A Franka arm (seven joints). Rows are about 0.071 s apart.
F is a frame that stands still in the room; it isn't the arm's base.
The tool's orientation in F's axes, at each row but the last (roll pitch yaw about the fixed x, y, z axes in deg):
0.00 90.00 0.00
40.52 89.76 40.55
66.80 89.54 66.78
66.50 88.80 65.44
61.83 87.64 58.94
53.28 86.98 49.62
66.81 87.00 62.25
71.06 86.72 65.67
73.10 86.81 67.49
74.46 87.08 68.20
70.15 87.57 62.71
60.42 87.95 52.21
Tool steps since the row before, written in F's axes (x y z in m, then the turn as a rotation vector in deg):
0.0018 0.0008 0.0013 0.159 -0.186 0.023
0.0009 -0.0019 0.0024 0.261 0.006 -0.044
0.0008 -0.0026 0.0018 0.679 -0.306 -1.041
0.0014 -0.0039 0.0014 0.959 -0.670 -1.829
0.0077 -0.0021 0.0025 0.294 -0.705 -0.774
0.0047 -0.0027 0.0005 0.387 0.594 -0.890
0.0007 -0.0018 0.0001 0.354 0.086 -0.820
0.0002 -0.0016 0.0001 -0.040 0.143 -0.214
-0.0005 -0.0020 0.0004 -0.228 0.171 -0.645
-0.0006 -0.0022 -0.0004 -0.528 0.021 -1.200
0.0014 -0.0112 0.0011 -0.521 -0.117 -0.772
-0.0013 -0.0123 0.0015 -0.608 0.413 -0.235
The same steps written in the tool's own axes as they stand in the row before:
-0.0013 0.0008 0.0018 -0.023 -0.186 0.159
-0.0024 -0.0019 0.0009 0.045 0.006 0.261
-0.0018 -0.0026 0.0008 1.041 -0.313 0.676
-0.0015 -0.0038 0.0015 1.824 -0.687 0.956
-0.0024 -0.0016 0.0078 0.755 -0.717 0.314
-0.0004 -0.0024 0.0049 0.926 0.579 0.320
-0.0002 -0.0017 0.0008 0.831 0.074 0.329
-0.0002 -0.0016 0.0004 0.220 0.127 -0.057
-0.0005 -0.0020 -0.0003 0.648 0.113 -0.254
0.0003 -0.0023 -0.0004 1.189 -0.095 -0.543
-0.0015 -0.0109 0.0029 0.757 -0.214 -0.512
-0.0019 -0.0123 0.0005 0.233 0.315 -0.665

